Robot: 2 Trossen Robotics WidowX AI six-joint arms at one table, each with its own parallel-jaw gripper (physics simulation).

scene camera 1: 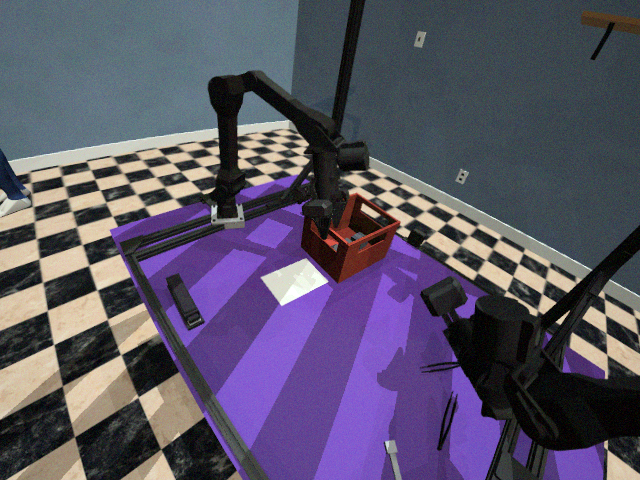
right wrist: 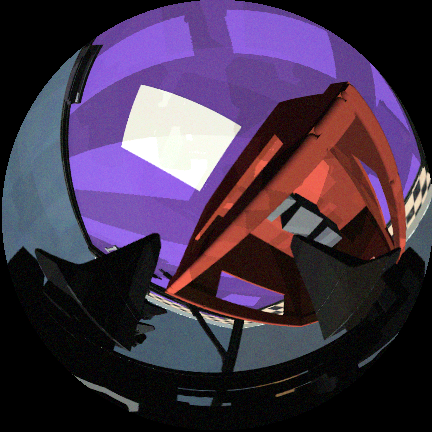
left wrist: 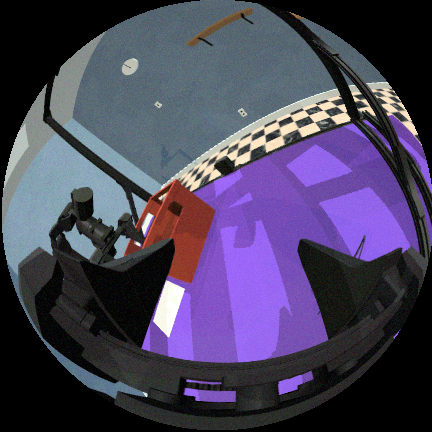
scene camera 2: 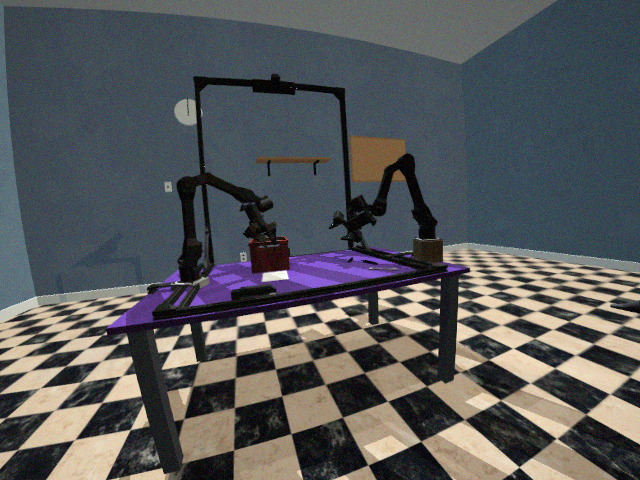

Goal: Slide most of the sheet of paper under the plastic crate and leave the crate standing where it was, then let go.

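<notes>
The white sheet of paper (scene camera 1: 294, 281) (scene camera 2: 275, 275) (left wrist: 169, 307) (right wrist: 180, 135) lies flat beside the red plastic crate (scene camera 1: 356, 263) (scene camera 2: 269, 258) (left wrist: 195, 245) (right wrist: 285, 167), with a narrow gap between them in scene camera 1. The crate stands upright; grey patches show inside it. My right gripper (scene camera 1: 329, 223) (scene camera 2: 267, 240) (right wrist: 228, 241) is open and empty at the crate's top. In the right wrist view one rim runs between its fingers. My left gripper (scene camera 2: 337, 232) (left wrist: 238, 246) is open and empty, raised above the table away from crate and paper. Its fingers are hard to make out in scene camera 1.
A long black object (scene camera 1: 184, 302) (scene camera 2: 253, 291) lies left of the paper in scene camera 1. Two thin black tweezer-like tools (scene camera 1: 439, 367) (scene camera 1: 447, 421) and a pale-headed tool (scene camera 1: 391, 446) lie near the left arm. Dark rails (scene camera 1: 180, 351) run along the table edges.
</notes>
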